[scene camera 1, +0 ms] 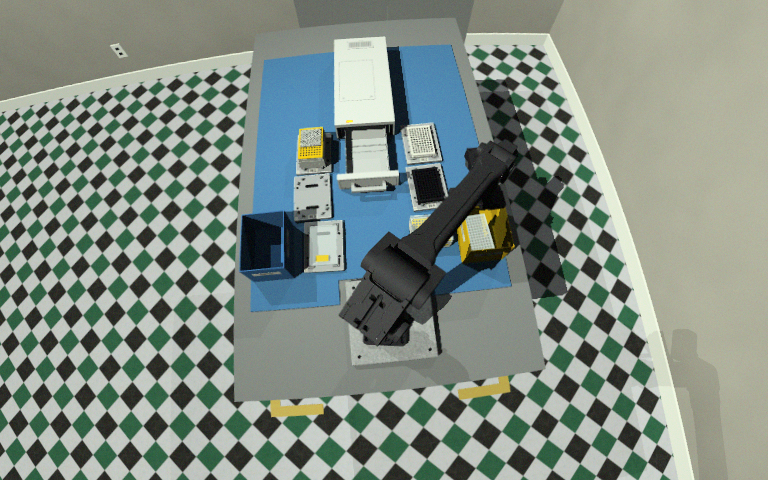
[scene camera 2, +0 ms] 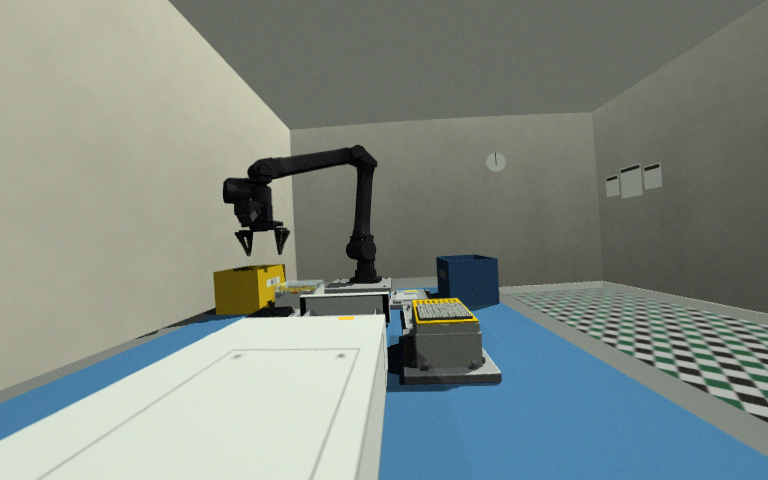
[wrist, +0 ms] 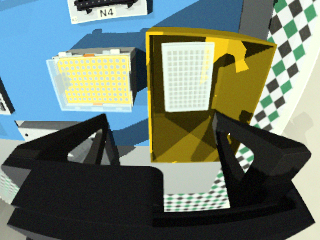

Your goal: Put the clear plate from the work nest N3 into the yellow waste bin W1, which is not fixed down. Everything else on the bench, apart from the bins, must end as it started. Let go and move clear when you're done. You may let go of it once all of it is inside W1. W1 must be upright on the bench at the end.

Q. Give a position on a lidded plate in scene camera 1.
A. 323,239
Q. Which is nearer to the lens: the white instrument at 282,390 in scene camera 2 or the blue bin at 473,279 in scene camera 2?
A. The white instrument.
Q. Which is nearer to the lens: the blue bin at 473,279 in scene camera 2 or the yellow waste bin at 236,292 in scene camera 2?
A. The blue bin.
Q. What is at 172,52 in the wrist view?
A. A clear well plate.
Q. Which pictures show the blue bin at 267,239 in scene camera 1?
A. Scene camera 1 and scene camera 2 only.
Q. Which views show the white instrument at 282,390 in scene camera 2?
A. Scene camera 1 and scene camera 2 only.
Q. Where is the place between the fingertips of my gripper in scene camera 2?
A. At 264,255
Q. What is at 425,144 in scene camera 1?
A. A white plate.
